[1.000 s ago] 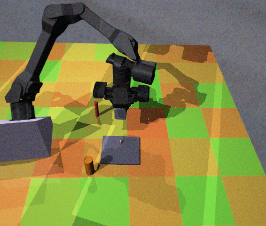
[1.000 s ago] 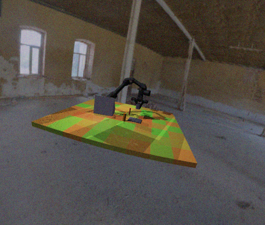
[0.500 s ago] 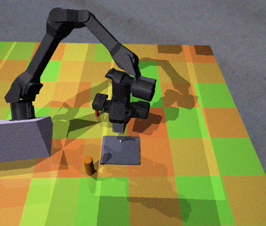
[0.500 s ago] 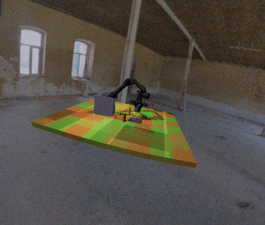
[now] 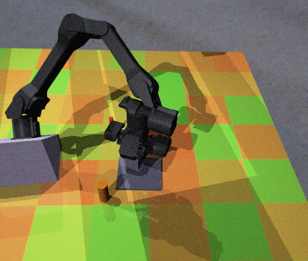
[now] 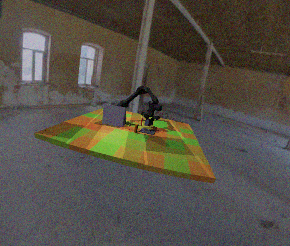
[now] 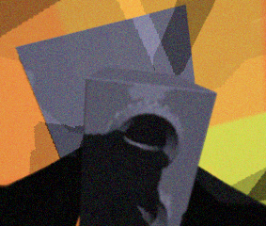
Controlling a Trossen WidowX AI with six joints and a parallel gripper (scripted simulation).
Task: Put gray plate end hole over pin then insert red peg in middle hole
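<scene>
Right now my gripper tip is 60 mm above the dark square base and 10 mm short of it. The rest, counted from my gripper tip: orange cylinder 110 mm to the right, 100 mm behind, 30 mm below; gray plate 30 mm above; red peg 150 mm to the left, 90 mm behind, 30 mm below.
</scene>
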